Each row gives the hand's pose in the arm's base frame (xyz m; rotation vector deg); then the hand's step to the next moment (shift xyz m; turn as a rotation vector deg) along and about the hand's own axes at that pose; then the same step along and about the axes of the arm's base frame.
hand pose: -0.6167 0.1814 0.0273 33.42 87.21 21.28
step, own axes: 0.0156 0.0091 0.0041 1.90 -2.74 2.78
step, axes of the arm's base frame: 0.0058 0.0158 -0.0078 2.47 -1.49 -3.25
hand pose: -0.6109 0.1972 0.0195 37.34 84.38 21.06
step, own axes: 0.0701 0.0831 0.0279 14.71 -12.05 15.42
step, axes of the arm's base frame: 0.0467 0.1019 -0.0059 14.54 -3.28 -19.42
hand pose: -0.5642 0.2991 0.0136 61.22 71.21 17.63
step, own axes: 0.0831 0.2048 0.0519 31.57 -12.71 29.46
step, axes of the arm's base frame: 0.1442 0.1385 0.1075 32.51 1.47 -31.10
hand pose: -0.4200 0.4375 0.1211 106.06 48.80 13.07
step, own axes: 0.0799 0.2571 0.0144 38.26 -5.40 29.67
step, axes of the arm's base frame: 0.1813 -0.0127 0.1992 40.78 4.11 -26.33
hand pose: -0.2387 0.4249 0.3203 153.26 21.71 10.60
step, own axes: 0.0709 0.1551 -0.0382 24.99 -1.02 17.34
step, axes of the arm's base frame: 0.0969 -0.0991 0.1065 26.85 1.31 -14.27
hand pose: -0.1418 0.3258 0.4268 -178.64 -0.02 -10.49
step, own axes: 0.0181 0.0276 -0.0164 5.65 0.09 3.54
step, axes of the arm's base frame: 0.0161 -0.0279 0.0179 6.03 -0.03 -2.86
